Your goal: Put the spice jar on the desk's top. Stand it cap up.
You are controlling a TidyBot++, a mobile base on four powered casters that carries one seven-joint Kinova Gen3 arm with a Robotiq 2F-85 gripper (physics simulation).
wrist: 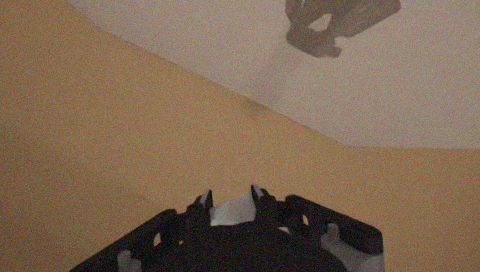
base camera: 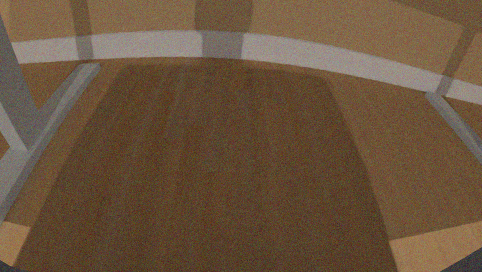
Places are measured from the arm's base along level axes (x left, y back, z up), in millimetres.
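Pixels of known places: gripper, fingertip midpoint: (wrist: 232, 196).
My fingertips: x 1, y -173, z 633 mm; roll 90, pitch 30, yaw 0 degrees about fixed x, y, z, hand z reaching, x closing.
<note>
Ahead of a thing's pixels: the offset from my fingertips to its top centre. "spot": to the spot under its first point. Level surfaces: height alone.
The spice jar {spot: dx -1, dy +38, dz -2 mm} (wrist: 233, 210) shows in the wrist view as a small pale grey-white piece between the fingertips; the rest of it is hidden by the gripper, and I cannot see its cap. My black gripper (wrist: 232, 196) is shut on it at the bottom middle of the wrist view. The desk's top {dz -310 mm} (wrist: 410, 105) is the pale surface filling the upper right, with a dark gripper shadow on it. Jar and fingers appear in front of a tan surface, below the desk top's edge in the picture. The jar and gripper do not show in the base camera view.
In the base camera view, a grey desk leg with its foot (base camera: 60, 110) stands at the left and another grey foot {spot: dx -764, dy -419, dz -1012 mm} (base camera: 457, 127) lies at the right. A white baseboard (base camera: 145, 45) runs along the wall behind. A broad dark shadow covers the wooden floor {dz -1030 mm} (base camera: 215, 165).
</note>
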